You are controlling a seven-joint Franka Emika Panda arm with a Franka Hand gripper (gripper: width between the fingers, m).
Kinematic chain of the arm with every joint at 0, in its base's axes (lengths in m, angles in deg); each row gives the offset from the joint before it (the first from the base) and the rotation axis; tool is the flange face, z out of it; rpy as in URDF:
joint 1: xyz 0 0 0.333 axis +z
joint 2: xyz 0 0 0 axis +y
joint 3: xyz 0 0 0.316 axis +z
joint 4: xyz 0.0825 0 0 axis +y
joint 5: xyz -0.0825 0 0.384 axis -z
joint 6: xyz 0 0 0 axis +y
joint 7: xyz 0.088 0 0 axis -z
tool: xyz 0 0 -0.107 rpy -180 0 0
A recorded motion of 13 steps. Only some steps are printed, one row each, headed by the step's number.
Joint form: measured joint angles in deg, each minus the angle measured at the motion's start. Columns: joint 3, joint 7, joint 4, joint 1, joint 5, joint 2, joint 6.
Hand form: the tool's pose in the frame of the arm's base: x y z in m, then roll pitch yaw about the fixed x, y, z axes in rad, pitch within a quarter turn. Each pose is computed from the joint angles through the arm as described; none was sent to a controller.
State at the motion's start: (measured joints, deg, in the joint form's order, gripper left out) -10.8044 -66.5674 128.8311 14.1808 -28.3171 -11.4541 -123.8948
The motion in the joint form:
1: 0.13 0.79 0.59 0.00 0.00 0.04 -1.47
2: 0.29 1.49 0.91 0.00 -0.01 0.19 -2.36
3: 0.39 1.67 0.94 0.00 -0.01 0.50 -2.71
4: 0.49 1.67 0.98 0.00 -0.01 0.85 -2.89
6: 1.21 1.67 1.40 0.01 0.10 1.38 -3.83
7: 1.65 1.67 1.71 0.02 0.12 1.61 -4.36
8: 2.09 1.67 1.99 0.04 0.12 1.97 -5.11
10: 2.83 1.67 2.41 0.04 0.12 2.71 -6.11
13: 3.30 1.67 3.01 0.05 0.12 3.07 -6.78
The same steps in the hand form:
1: 0.4977 0.0449 0.4595 -2.9904 -0.4472 0.9104
2: 0.4982 0.0455 0.4568 -2.9923 -0.4457 0.8962
3: 0.4992 0.0462 0.4545 -2.9925 -0.4429 0.8925
4: 0.4999 0.0471 0.4514 -2.9909 -0.4387 0.8921
6: 0.5002 0.0528 0.4448 -2.9964 -0.4306 0.9010
7: 0.4999 0.0564 0.4411 -2.9989 -0.4266 0.9061
8: 0.5001 0.0598 0.4369 -3.0034 -0.4230 0.9104
10: 0.5005 0.0656 0.4286 -3.0060 -0.4138 0.9170
13: 0.4991 0.0692 0.4216 -3.0049 -0.4058 0.9203

